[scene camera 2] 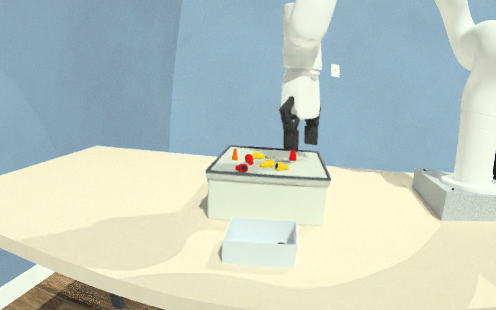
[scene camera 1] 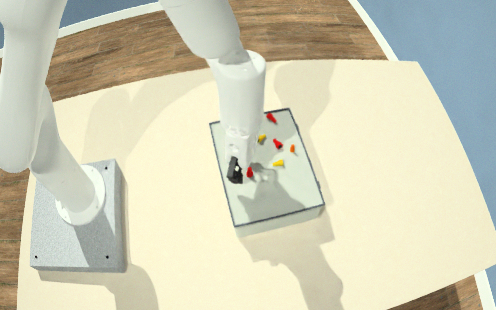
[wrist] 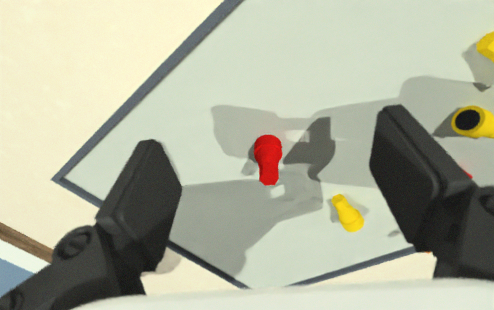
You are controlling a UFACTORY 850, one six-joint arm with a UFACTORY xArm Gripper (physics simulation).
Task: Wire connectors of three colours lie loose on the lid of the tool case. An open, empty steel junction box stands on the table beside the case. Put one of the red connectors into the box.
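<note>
A red connector [scene camera 1: 249,172] [scene camera 2: 293,156] [wrist: 268,160] stands on the lid of the tool case [scene camera 1: 270,217] [scene camera 2: 265,200] [wrist: 300,60], narrow end up in the scene camera 2 view. My gripper [scene camera 2: 301,142] [wrist: 267,152] is open and empty above the lid. In the wrist view its fingers flank this connector, with wide gaps on both sides; they appear higher than it. Two more red connectors [scene camera 1: 271,118] [scene camera 1: 277,144] [scene camera 2: 249,159] [scene camera 2: 242,168] lie farther along the lid. The open junction box [scene camera 2: 260,252] stands in front of the case in the scene camera 2 view.
Yellow connectors [scene camera 1: 278,163] [scene camera 2: 282,166] [wrist: 348,214] and an orange connector [scene camera 1: 292,148] [scene camera 2: 235,154] are also on the lid. One yellow connector [wrist: 472,121] is near the right finger in the wrist view. The robot base [scene camera 1: 50,240] [scene camera 2: 467,206] stands apart from the case.
</note>
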